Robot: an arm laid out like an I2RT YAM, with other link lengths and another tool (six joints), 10 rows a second.
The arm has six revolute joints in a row. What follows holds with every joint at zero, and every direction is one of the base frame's. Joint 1 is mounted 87.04 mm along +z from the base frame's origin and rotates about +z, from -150.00 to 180.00 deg. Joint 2 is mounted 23.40 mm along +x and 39.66 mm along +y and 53.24 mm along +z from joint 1 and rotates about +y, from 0.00 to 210.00 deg. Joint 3 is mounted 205.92 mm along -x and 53.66 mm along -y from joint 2 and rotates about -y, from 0.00 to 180.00 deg. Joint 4 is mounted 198.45 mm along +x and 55.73 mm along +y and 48.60 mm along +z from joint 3 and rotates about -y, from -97.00 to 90.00 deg. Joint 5 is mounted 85.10 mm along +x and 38.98 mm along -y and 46.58 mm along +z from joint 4 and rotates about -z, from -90.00 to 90.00 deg. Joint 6 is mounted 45.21 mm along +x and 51.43 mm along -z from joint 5 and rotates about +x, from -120.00 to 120.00 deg. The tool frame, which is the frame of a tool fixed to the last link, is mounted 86.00 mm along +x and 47.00 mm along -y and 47.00 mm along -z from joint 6; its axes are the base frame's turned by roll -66.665, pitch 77.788 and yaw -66.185 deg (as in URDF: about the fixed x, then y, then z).
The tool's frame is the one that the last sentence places.
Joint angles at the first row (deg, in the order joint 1, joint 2, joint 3, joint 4, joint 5, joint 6):
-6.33 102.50 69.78 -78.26 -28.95 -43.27
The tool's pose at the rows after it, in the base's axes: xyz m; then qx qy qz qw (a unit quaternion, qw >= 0):
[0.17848 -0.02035 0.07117 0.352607 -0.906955 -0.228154 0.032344]
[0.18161 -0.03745 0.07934 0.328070 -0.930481 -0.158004 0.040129]
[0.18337 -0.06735 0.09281 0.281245 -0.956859 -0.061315 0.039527]
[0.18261 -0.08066 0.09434 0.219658 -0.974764 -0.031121 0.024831]
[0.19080 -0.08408 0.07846 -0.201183 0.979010 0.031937 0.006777]
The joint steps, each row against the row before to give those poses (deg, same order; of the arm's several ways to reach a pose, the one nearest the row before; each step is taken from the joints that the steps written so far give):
5.07 -0.35 2.88 -0.13 9.84 6.56
-0.08 -1.40 0.42 1.29 7.12 5.36
-2.41 -2.28 -0.02 1.90 9.90 5.50
-3.04 -0.45 -0.18 2.32 2.30 4.70
-1.64 0.33 -2.88 6.53 -1.34 0.51

